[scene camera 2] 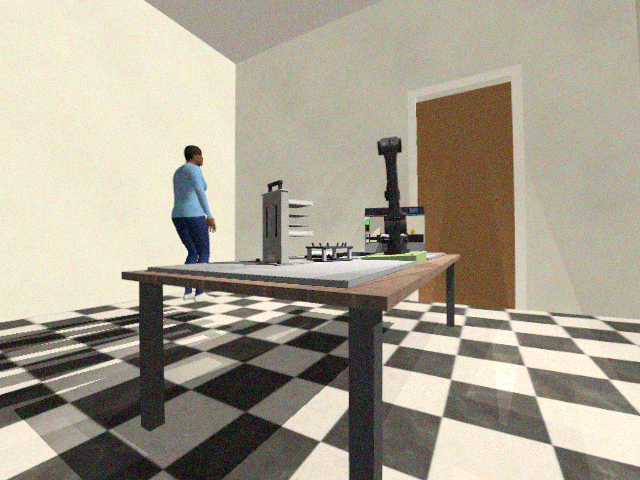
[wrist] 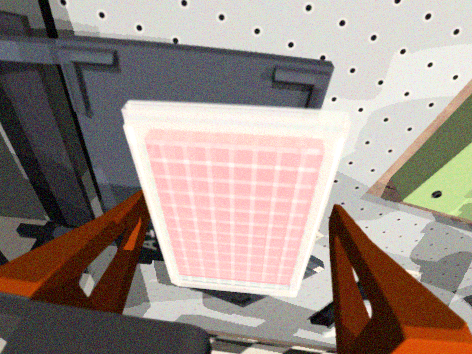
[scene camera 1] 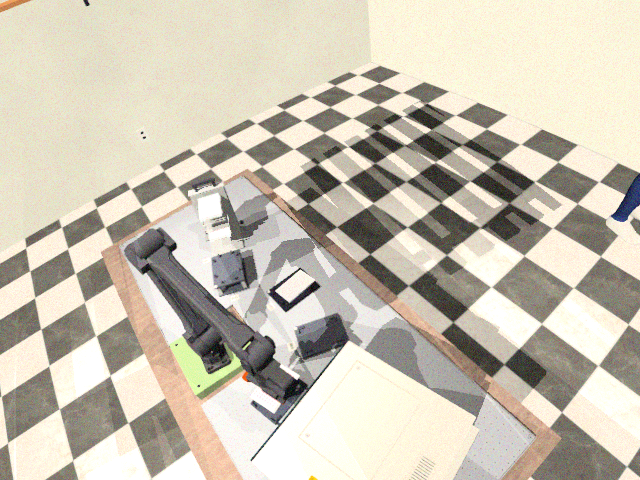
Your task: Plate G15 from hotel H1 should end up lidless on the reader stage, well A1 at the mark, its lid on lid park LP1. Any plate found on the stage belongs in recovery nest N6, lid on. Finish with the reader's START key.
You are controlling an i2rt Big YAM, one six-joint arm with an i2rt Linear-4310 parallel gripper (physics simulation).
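Frame: origin at the arm's base, x ahead, y left, z up, level; millimetres.
Seen in the pictures: gripper, between the fingertips: (wrist: 238, 205); arm's base, origin of its link: (scene camera 2: 397, 253) (scene camera 1: 214, 355).
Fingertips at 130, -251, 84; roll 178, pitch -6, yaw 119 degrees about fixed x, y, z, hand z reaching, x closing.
Pixels of each thing's top centre, then the offset from my fingertips to it, as dx, dy, dz. "spot": a spot on its surface instead.
- clear rim, a spot on its surface: (wrist: 240, 175) (scene camera 1: 266, 395) spot: -27, -14, +11
- dark reader stage, a spot on its surface: (wrist: 200, 75) spot: -52, -45, -4
- A1 mark, centre of its top: (wrist: 145, 239) +61, -32, -4
- nest N6, centre of its top: (wrist: 248, 281) (scene camera 1: 320, 333) +217, +132, -89
- reader, centre of its top: (scene camera 1: 363, 441) (scene camera 2: 394, 210) +122, -301, +187
- lid park LP1, a spot on its surface: (scene camera 1: 294, 285) spot: +232, +357, -82
A plate with pink wells and a clear rim (wrist: 240, 175) (scene camera 1: 266, 399) sits on the dark reader stage (wrist: 200, 75). Whether it wears a lid is hard to tell. My gripper (wrist: 238, 205) is open and empty; its orange fingers stand apart on either side of the plate, with gaps in the wrist view. The A1 mark (wrist: 150, 240) is partly hidden by the left finger. In scene camera 1, nest N6 (scene camera 1: 321, 335) is a dark tray beside the reader (scene camera 1: 387, 408), and lid park LP1 (scene camera 1: 294, 285) holds a white rectangle. The hotel (scene camera 1: 209, 206) (scene camera 2: 275, 227) stands at the far end with white plates on its shelves.
A dark raised rack (scene camera 1: 227, 271) (scene camera 2: 329, 252) stands between the hotel and the arm. The green base plate (scene camera 1: 199, 374) lies under the arm. The reader's housing rises close beside the stage. A green light (scene camera 2: 367, 223) shows on the reader. A person (scene camera 2: 191, 206) stands beyond the table.
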